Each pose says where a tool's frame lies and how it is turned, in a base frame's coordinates. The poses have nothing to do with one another.
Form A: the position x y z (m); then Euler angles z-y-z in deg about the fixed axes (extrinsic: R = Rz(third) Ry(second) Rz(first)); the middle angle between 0 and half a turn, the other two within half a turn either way.
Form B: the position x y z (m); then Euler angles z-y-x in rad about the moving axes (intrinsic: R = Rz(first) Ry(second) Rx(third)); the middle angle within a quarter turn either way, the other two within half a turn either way. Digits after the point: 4 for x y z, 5 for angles.
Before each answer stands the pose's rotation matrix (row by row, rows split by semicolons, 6 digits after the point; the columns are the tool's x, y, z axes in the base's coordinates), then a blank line. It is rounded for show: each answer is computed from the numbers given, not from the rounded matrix.
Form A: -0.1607 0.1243 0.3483 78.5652 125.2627 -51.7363
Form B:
0.698703 0.506093 0.505652; 0.696857 -0.321527 -0.641101; -0.161876 0.800307 -0.577326

-0.1607 0.1243 0.3483 0.78408 0.16259 2.19573
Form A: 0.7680 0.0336 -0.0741 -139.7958 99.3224 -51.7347
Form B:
-0.430206 -0.664417 0.611124; -0.496907 -0.390892 -0.774782; 0.753661 -0.636988 -0.161990

0.7680 0.0336 -0.0741 -2.28437 -0.85362 -1.81982
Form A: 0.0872 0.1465 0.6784 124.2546 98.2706 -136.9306
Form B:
0.505284 -0.471233 -0.722929; -0.659105 0.330000 -0.675782; 0.557017 0.817948 -0.143848

0.0872 0.1465 0.6784 -0.91674 -0.59079 1.74488
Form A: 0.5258 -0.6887 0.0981 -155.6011 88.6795 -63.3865
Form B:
-0.378721 -0.809938 0.447851; -0.166287 -0.416473 -0.893811; 0.910450 -0.412977 0.023045

0.5258 -0.6887 0.0981 -2.72786 -1.14437 -1.51505
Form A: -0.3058 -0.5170 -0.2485 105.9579 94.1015 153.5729
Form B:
-0.445517 0.060779 -0.893208; -0.852241 0.276807 0.443919; 0.274227 0.959002 -0.071524

-0.3058 -0.5170 -0.2485 -2.05249 -0.27779 1.64524
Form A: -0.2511 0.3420 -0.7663 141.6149 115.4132 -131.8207
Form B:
0.238446 -0.761842 -0.602280; -0.664733 0.324090 -0.673124; 0.708006 0.560859 -0.429143

-0.2511 0.3420 -0.7663 -1.22638 -0.78667 2.22393
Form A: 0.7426 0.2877 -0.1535 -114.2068 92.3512 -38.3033
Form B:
-0.552124 -0.283510 0.784080; -0.726166 -0.298576 -0.619302; 0.409686 -0.911304 -0.041025

0.7426 0.2877 -0.1535 -2.22087 -0.42211 -1.61578
